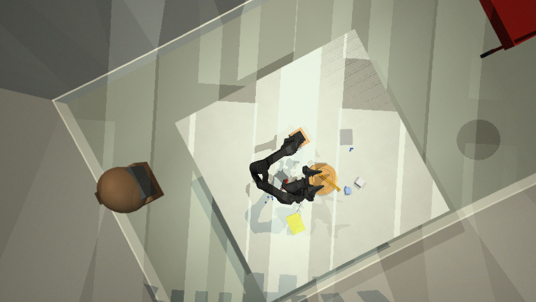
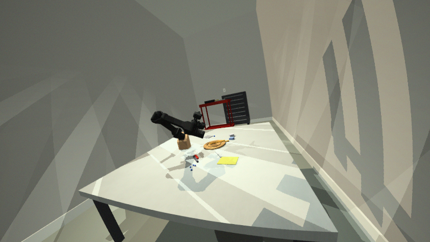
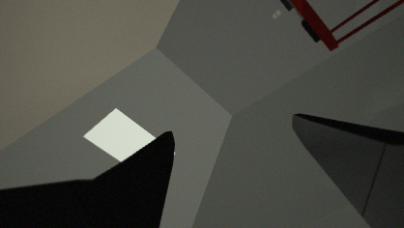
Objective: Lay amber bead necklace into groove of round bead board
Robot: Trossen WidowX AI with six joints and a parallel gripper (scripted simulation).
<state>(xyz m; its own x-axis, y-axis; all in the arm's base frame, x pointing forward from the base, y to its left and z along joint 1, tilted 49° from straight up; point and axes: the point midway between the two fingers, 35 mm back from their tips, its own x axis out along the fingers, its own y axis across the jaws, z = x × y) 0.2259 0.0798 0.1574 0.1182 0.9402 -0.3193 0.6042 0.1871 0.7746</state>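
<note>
Now: the round bead board 70 mm ahead of my gripper tip, 40 mm to the left of it and 290 mm below it. Also, from my gripper tip: light blue cube: 220 mm ahead, 140 mm to the left, 290 mm below; then red-handled tool: 10 mm behind, 200 mm to the right, 290 mm below; then white cube: 210 mm ahead, 230 mm to the left, 280 mm below.
</note>
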